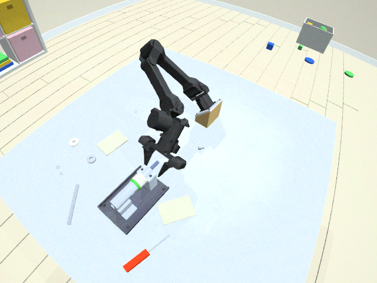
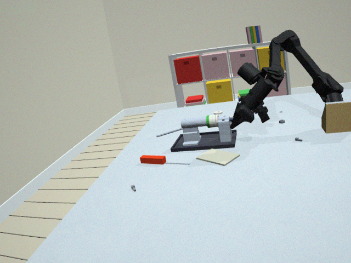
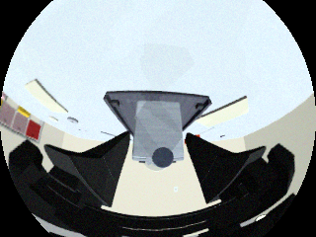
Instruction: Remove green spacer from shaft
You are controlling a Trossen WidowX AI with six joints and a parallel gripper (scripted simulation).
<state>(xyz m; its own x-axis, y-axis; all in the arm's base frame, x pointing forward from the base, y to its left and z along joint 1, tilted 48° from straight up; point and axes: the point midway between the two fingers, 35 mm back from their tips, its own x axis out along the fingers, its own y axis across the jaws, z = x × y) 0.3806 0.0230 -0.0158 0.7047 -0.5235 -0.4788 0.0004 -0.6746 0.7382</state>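
The white spacer lies 6 cm ahead of my gripper tip and 2 cm above it. Also, from my gripper tip: green spacer: 8 cm ahead, 2 cm above; red-handled screwdriver: 21 cm ahead, 17 cm to the left, 5 cm below; grey-blue shaft: 4 cm ahead, 2 cm above.
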